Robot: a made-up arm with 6 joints. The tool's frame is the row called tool.
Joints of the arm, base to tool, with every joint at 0 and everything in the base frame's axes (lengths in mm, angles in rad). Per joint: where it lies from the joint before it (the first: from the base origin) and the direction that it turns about. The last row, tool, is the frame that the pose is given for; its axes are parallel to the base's.
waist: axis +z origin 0 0 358
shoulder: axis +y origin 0 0 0
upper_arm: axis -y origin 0 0 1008
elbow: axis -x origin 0 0 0
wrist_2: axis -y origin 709 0 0
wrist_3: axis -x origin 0 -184 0
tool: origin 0 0 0
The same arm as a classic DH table. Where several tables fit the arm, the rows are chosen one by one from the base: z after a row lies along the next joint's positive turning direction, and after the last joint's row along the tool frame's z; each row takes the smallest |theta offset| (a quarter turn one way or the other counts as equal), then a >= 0, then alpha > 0; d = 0 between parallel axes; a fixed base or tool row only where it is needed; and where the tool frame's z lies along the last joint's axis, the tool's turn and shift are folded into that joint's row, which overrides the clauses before.
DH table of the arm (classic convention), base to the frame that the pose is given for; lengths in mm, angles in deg. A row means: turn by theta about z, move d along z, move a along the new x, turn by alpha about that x. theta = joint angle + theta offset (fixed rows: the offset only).
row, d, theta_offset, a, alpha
waist, 358.0, 0.00, 0.0, -90.00
shoulder, 0.0, -90.00, 1008.0, 180.00
upper_arm, 0.0, 0.00, 0.0, -90.00
elbow, -709.0, 0.00, 0.0, 90.00
wrist_2, 184.0, 0.00, 0.0, -90.00
wrist_3, 0.0, 90.00, 0.0, 90.00
tool (fixed), 0.0, -90.00, 0.0, 0.00

